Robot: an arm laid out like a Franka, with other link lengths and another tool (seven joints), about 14 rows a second.
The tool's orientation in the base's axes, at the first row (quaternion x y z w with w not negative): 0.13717, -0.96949, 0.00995, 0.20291
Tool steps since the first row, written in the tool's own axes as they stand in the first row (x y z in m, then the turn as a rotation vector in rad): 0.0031, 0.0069, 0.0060, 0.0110, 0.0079, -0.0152; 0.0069, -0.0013, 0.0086, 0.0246, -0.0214, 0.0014; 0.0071, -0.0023, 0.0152, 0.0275, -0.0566, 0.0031; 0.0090, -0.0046, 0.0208, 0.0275, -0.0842, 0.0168; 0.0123, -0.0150, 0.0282, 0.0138, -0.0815, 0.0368; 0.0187, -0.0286, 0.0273, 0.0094, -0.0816, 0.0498; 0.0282, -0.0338, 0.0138, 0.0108, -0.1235, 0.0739
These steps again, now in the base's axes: -0.0069, 0.0054, -0.0040, -0.0059, 0.0059, 0.0186; -0.0091, -0.0037, -0.0052, -0.0164, -0.0271, 0.0077; -0.0116, -0.0052, -0.0112, -0.0101, -0.0619, 0.0060; -0.0148, -0.0083, -0.0157, -0.0080, -0.0895, -0.0076; -0.0178, -0.0198, -0.0215, -0.0045, -0.0848, -0.0313; -0.0194, -0.0345, -0.0187, -0.0057, -0.0847, -0.0449; -0.0211, -0.0409, -0.0027, -0.0050, -0.1272, -0.0680
